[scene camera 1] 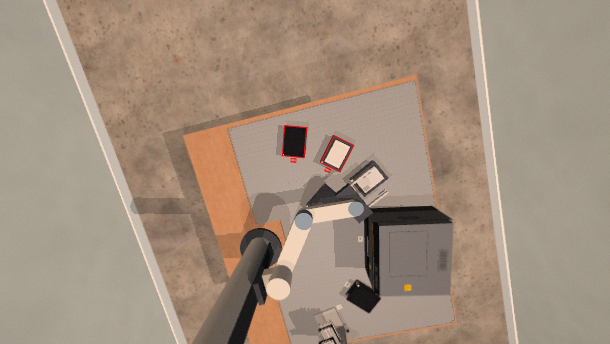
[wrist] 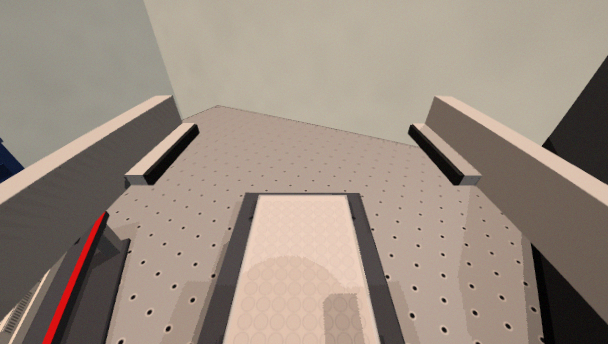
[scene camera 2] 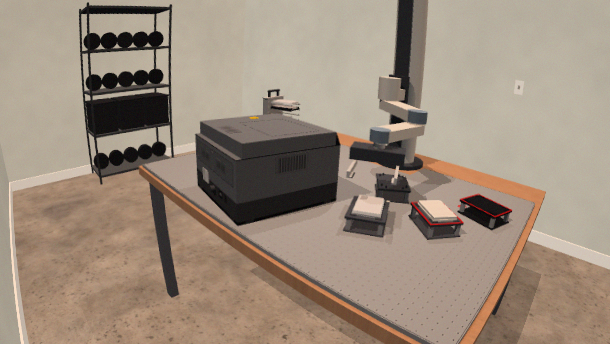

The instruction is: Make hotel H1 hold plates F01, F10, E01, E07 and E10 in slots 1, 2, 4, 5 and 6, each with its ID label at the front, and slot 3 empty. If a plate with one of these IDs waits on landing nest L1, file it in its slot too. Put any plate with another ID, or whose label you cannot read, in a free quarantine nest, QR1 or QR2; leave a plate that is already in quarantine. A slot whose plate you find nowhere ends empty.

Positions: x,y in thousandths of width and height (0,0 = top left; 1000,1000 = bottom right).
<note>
In view: the gripper (scene camera 2: 609,519).
The gripper also shows in the wrist view (wrist: 499,330).
</note>
